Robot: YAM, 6 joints.
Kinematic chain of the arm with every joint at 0, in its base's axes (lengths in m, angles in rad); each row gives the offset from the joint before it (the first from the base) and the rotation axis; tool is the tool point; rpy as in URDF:
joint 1: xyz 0 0 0.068 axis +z
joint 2: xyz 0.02 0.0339 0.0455 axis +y
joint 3: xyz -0.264 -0.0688 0 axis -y
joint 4: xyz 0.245 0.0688 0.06 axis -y
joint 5: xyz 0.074 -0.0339 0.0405 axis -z
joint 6: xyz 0.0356 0 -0.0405 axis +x
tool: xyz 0 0 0 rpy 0 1.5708 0
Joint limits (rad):
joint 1: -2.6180..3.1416
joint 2: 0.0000..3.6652
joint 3: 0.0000..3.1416
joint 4: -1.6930..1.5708
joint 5: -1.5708..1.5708
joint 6: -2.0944..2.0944
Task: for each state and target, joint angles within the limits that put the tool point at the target. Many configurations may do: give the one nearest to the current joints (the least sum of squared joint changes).
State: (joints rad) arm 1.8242 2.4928 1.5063 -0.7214 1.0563 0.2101
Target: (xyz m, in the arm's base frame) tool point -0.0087 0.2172 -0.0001
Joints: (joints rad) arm 1.7525 2.3747 0.8762 -0.9784 1.0399 0.2101
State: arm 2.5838 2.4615 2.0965 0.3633 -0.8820 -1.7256
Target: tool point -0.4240 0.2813 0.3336
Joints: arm 2.4985 2.1367 1.8679 0.3161 -0.9602 -1.7256
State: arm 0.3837 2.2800 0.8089 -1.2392 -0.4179 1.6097
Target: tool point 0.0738 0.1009 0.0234
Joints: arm 0.8010 2.3909 0.6367 -1.2119 -0.5053 1.6097
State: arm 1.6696 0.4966 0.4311 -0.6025 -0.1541 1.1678
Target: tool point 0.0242 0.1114 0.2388
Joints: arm 1.3406 0.4284 0.4847 -0.6150 -0.0521 1.1678
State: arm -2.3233 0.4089 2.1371 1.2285 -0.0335 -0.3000
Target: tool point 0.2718 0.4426 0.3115
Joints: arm -2.1202 0.1572 2.2410 1.3099 -0.0198 -0.3000
